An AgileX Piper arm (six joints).
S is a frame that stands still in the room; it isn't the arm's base.
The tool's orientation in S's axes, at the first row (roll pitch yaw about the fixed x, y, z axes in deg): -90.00, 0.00, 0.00
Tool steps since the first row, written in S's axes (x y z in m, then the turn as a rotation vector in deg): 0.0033, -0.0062, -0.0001, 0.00, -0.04, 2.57; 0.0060, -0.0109, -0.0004, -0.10, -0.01, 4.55; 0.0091, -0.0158, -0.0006, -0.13, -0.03, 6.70; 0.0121, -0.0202, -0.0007, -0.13, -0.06, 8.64; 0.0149, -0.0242, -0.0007, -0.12, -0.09, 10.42; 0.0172, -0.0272, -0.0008, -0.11, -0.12, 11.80
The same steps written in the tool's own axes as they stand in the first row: 0.0033, 0.0001, -0.0062, 0.00, -2.57, -0.04; 0.0060, 0.0004, -0.0109, -0.10, -4.55, -0.01; 0.0091, 0.0006, -0.0158, -0.13, -6.70, -0.03; 0.0121, 0.0007, -0.0202, -0.13, -8.64, -0.06; 0.0149, 0.0007, -0.0242, -0.12, -10.42, -0.09; 0.0172, 0.0008, -0.0272, -0.11, -11.80, -0.12
